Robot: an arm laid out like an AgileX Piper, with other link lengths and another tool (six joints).
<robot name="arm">
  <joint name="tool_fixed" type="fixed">
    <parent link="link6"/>
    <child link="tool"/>
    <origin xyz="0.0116 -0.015 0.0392" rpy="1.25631 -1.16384 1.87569"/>
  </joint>
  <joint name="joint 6" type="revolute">
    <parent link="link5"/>
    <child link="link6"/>
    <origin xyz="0.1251 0 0.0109"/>
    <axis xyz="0.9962 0 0.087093"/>
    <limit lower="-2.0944" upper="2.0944"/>
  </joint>
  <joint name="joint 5" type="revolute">
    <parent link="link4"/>
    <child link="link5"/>
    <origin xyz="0 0 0"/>
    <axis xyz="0 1 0"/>
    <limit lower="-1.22" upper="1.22"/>
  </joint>
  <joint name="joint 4" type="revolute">
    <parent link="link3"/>
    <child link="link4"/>
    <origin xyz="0.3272 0 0.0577"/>
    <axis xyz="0.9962 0 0.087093"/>
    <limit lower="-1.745" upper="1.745"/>
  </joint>
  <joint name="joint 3" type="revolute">
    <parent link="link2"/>
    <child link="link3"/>
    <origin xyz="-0.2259 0 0.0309"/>
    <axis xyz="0 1 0"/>
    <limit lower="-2.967" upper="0"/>
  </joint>
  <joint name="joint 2" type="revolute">
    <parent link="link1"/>
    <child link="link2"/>
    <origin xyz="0 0 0"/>
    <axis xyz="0 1 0"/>
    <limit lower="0" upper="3.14"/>
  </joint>
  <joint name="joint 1" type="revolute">
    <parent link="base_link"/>
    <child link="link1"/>
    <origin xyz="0 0 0.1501"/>
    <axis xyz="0 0 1"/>
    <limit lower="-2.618" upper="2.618"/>
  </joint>
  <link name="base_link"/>
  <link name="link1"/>
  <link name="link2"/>
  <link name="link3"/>
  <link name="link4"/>
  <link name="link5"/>
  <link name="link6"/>
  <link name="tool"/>
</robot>
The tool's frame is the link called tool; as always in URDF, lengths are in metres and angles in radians.
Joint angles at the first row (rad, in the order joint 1, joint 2, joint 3, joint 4, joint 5, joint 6):
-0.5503 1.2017 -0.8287 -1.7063 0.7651 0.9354
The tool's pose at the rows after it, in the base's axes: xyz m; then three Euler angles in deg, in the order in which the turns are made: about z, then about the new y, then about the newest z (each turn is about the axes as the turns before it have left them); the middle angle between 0 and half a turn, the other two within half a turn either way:
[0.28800 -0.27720 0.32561 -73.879 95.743 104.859]
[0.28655 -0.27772 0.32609 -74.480 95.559 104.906]
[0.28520 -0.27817 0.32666 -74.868 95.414 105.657]
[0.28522 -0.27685 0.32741 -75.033 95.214 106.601]
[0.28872 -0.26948 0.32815 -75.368 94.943 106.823]
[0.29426 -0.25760 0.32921 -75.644 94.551 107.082]
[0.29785 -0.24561 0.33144 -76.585 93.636 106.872]
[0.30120 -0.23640 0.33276 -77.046 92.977 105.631]
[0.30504 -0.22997 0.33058 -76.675 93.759 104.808]
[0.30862 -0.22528 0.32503 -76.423 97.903 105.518]
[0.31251 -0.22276 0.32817 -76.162 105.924 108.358]
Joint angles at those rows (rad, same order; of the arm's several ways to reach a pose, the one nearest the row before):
-0.5517 1.2017 -0.8287 -1.7063 0.7782 0.9392
-0.5517 1.2017 -0.8287 -1.7063 0.7891 0.9412
-0.5517 1.2017 -0.8287 -1.7063 0.7960 0.9552
-0.5449 1.2017 -0.8287 -1.7063 0.8058 0.9728
-0.5127 1.2017 -0.8287 -1.6972 0.8433 0.9744
-0.4628 1.2017 -0.8287 -1.6848 0.8973 0.9763
-0.4127 1.2017 -0.8287 -1.6800 0.9654 0.9759
-0.3766 1.2017 -0.8287 -1.6785 1.0113 0.9568
-0.3517 1.2017 -0.8287 -1.6575 1.0252 0.9322
-0.3276 1.2017 -0.8431 -1.5605 1.0252 0.8815
-0.3105 1.2017 -0.9124 -1.3521 1.0253 0.7612

